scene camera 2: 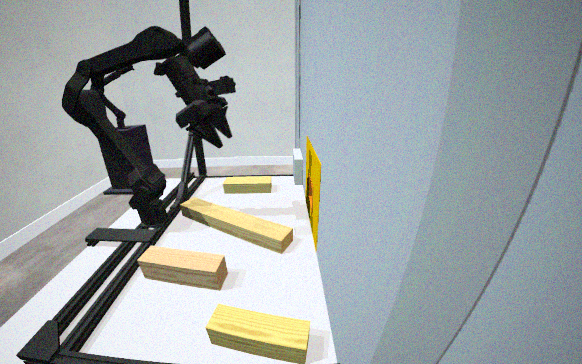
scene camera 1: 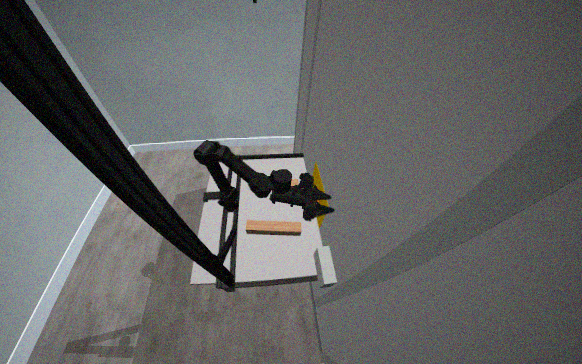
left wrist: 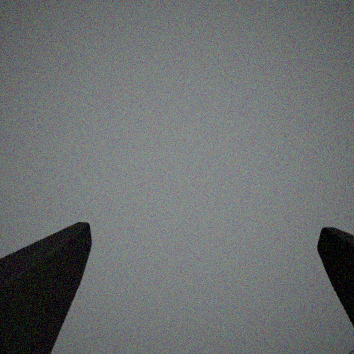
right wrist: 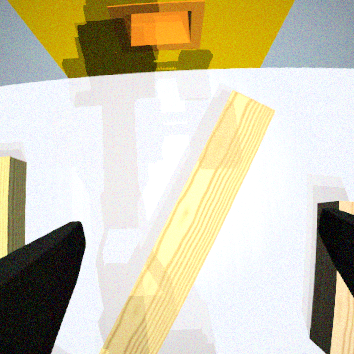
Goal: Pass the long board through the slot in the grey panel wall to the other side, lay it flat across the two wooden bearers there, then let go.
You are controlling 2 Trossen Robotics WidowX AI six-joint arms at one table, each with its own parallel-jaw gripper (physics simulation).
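Frame: origin at the left arm's base, x ahead, y left, z up, level; centimetres.
Where they show: left gripper, fingertip midpoint: [scene camera 1: 332, 203] [left wrist: 206, 236]; right gripper, fingertip midpoint: [scene camera 2: 226, 142] [right wrist: 203, 226]; left arm's base, link origin: [scene camera 1: 230, 206]; right arm's base, link origin: [scene camera 2: 154, 221].
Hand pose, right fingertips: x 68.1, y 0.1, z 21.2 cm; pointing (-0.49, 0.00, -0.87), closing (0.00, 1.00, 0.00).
Observation:
Things, the pixels of their top centre, and the offset from my right fingertips. "pt": a spot on its surface instead.
- long board, top centre: [right wrist: 188, 233] [scene camera 2: 229, 215] dy +0.0, dx +1.5, dz -19.3 cm
- orange-framed slot, surface spot: [right wrist: 198, 25] pt dy +2.1, dx -19.6, dz -14.0 cm
- wooden bearer, top centre: [scene camera 1: 273, 225] dy -13.6, dx -46.8, dz -18.4 cm
- tan block, top centre: [scene camera 2: 179, 257] dy +17.7, dx +7.7, dz -18.1 cm
The long board [scene camera 2: 237, 225] [right wrist: 192, 215] lies flat and slanted on the table on the right arm's side. My right gripper [scene camera 2: 226, 141] [right wrist: 203, 226] is open and empty, tilted down, high above the table. The grey panel wall [scene camera 1: 425, 100] [scene camera 2: 380, 125] carries a yellow plate [scene camera 1: 318, 180] [scene camera 2: 313, 160] [right wrist: 240, 40] with an orange-framed slot [right wrist: 198, 25]. In scene camera 1, one wooden bearer [scene camera 1: 273, 228] lies on the table; another [scene camera 1: 295, 182] is mostly hidden behind the left arm. My left gripper [scene camera 1: 331, 203] [left wrist: 206, 236] is open and empty, pointing at the wall beside the yellow plate.
In scene camera 2, a yellow block [scene camera 2: 247, 185] lies behind the long board. A tan block [scene camera 2: 182, 267] and another yellow block [scene camera 2: 257, 332] lie in front of it. A pale box [scene camera 1: 326, 265] [scene camera 2: 298, 167] is at the wall. Black rails run along the tables.

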